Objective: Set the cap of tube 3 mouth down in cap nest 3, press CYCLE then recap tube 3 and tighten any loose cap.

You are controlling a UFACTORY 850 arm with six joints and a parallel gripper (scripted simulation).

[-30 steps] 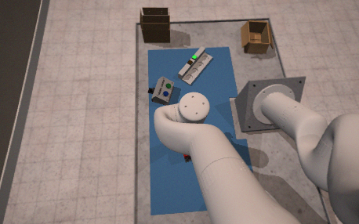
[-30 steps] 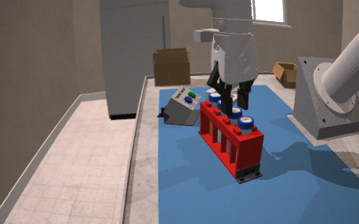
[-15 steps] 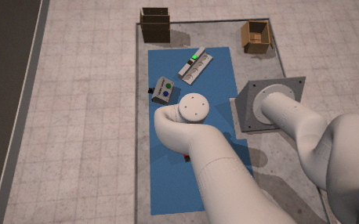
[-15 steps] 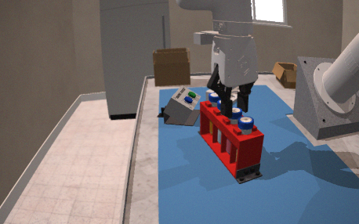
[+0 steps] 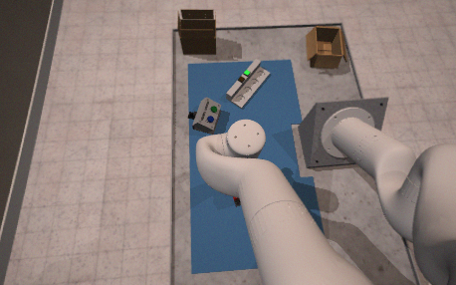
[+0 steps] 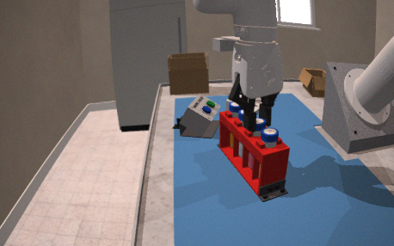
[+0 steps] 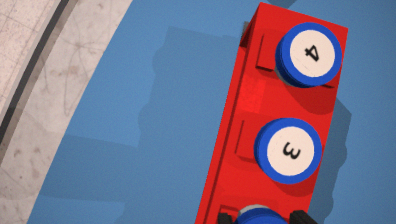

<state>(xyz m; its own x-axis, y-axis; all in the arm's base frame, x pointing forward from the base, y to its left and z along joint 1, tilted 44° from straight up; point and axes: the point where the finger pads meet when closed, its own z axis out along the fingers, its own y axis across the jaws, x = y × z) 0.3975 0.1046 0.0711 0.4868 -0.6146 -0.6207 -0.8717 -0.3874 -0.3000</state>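
The blue cap lies 50 mm to the right of my hand, 10 mm below it and 10 mm ahead of it. Round my hand: blue key: 220 mm to the right, 90 mm ahead, 60 mm below; then grey key housing: 240 mm to the right, 100 mm ahead, 80 mm below; then cap marked 4: 100 mm to the right, 30 mm ahead, 10 mm below.
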